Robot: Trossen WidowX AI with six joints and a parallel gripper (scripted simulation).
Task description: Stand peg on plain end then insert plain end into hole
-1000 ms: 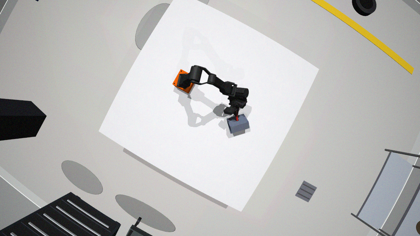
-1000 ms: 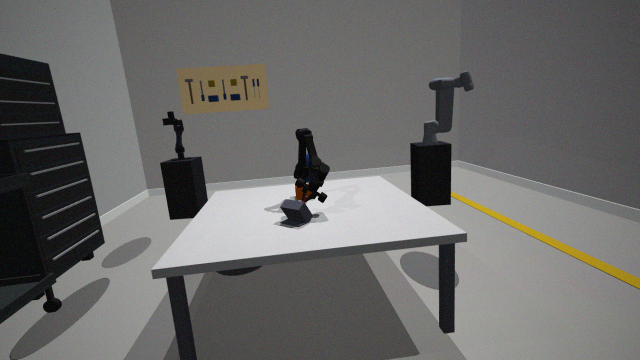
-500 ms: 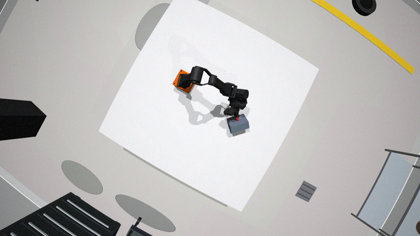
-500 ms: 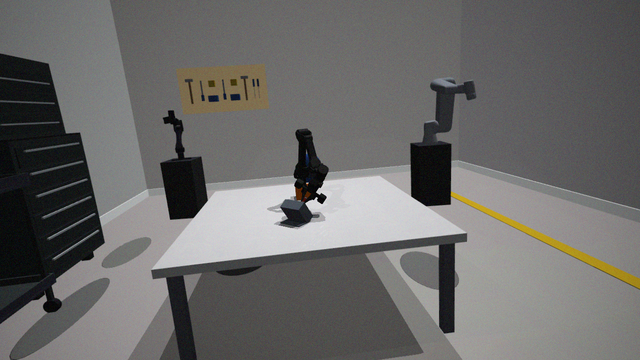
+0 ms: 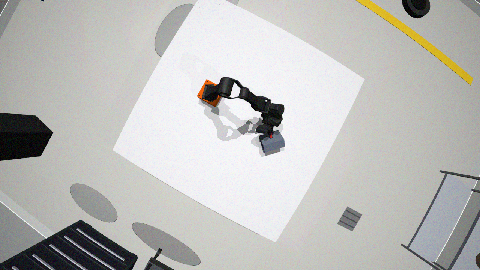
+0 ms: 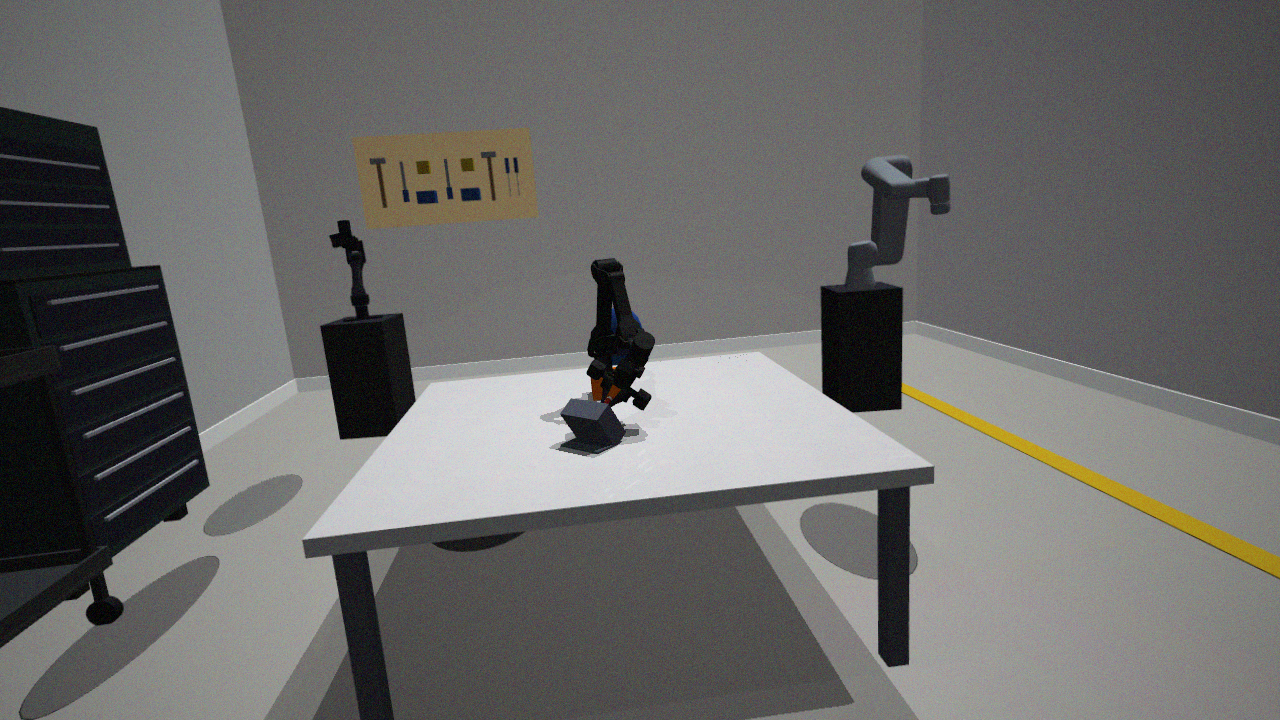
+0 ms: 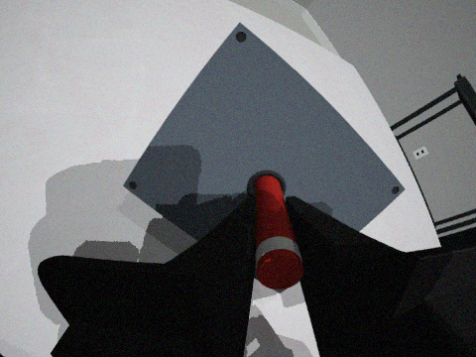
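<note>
The panel is 30 mm to the right of my gripper tip, 30 mm below it and 30 mm ahead of it. Round my gripper tip: red peg (10 mm to the left, 10 mm behind, 10 mm above).
</note>
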